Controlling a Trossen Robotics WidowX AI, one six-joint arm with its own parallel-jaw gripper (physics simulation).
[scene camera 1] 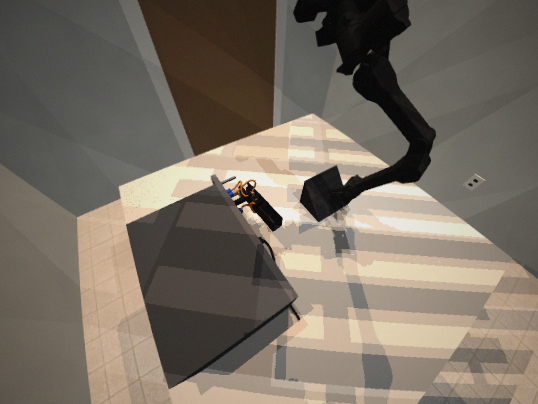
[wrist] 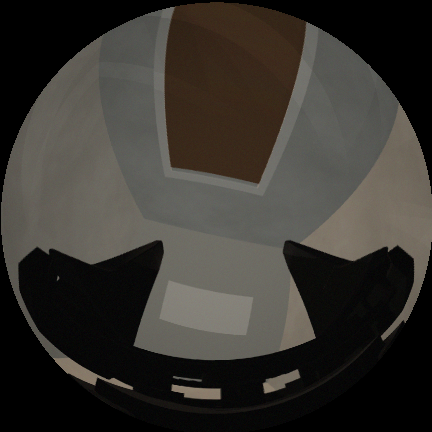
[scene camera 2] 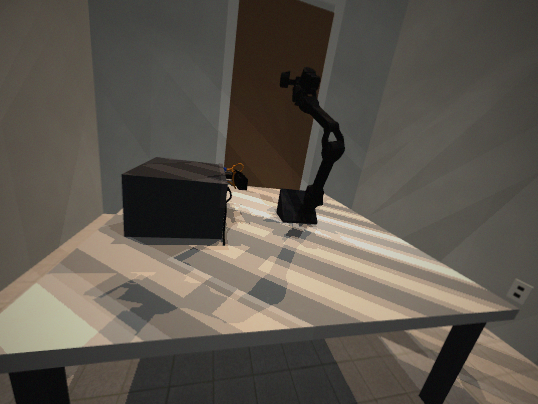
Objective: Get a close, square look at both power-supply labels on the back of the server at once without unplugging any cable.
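Pixels of known places: gripper, fingertip midpoint: (wrist: 224, 247) (scene camera 2: 298, 72); arm's base at its link origin: (scene camera 1: 336, 192) (scene camera 2: 306, 208).
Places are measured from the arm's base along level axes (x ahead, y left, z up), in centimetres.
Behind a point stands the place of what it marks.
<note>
The server (scene camera 1: 200, 260) @[x 60.1, y -4.6, z 14.8 cm] (scene camera 2: 172, 210) @[x 63.8, y 16.2, z 4.0 cm] is a large dark box on the table. Orange cable loops (scene camera 1: 246, 187) @[x 33.5, y -20.3, z 10.4 cm] (scene camera 2: 239, 166) @[x 34.1, y -16.5, z 17.0 cm] with blue connectors and a black block-like bundle (scene camera 1: 267, 214) @[x 36.5, y -4.7, z 13.4 cm] (scene camera 2: 241, 180) @[x 33.8, y -10.6, z 10.1 cm] are at its cabled side, which faces the arm's base. A black cable loop (scene camera 1: 268, 248) @[x 41.5, y 2.1, z 6.1 cm] (scene camera 2: 229, 194) @[x 41.3, y 1.5, z 6.2 cm] hangs lower on that side. No power-supply labels can be made out, and the server does not show in the wrist view. My gripper (wrist: 224, 247) @[x 8.7, y -18.9, z 65.1 cm] (scene camera 2: 298, 81) @[x 8.7, y -18.9, z 65.1 cm] is open and empty, high above the table and well above the server; the scene camera 1 view cuts it off at the top.
The arm's dark base (scene camera 1: 322, 195) @[x 7.4, y -2.4, z 1.3 cm] (scene camera 2: 296, 206) @[x 5.6, y -1.4, z 0.5 cm] stands on the table (scene camera 1: 425, 295) @[x 7.8, y 49.0, z -6.3 cm] (scene camera 2: 350, 290) @[x 15.3, y 52.6, z -6.3 cm], across a gap from the server's cabled side. A brown door (scene camera 1: 220, 65) (scene camera 2: 275, 60) (wrist: 230, 90) is behind. A wall outlet (scene camera 1: 474, 182) (scene camera 2: 520, 291) is at the right.
</note>
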